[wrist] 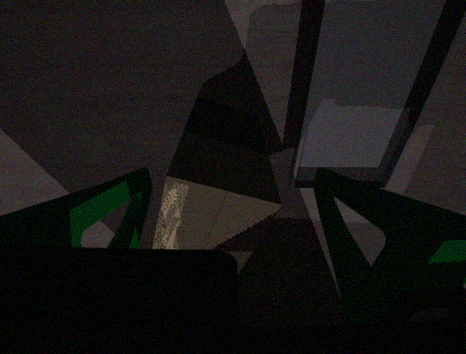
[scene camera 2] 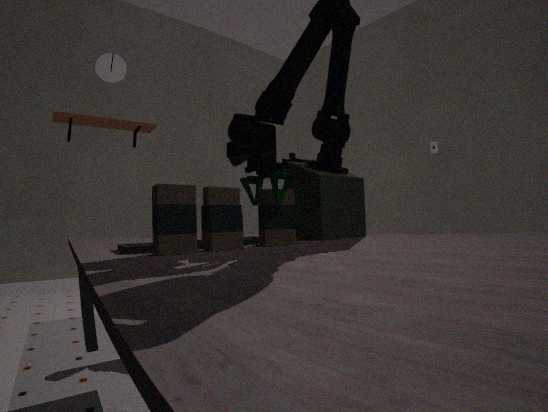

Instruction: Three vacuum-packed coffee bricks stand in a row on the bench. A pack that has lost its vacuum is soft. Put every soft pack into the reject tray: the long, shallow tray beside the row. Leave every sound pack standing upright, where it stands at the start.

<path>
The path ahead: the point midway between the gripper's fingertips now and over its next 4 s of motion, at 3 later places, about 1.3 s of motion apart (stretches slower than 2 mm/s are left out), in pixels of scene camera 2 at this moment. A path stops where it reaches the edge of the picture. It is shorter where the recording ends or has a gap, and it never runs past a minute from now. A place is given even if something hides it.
The gripper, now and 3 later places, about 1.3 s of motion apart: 266, 204; 262, 130; 109, 126; 218, 146
</path>
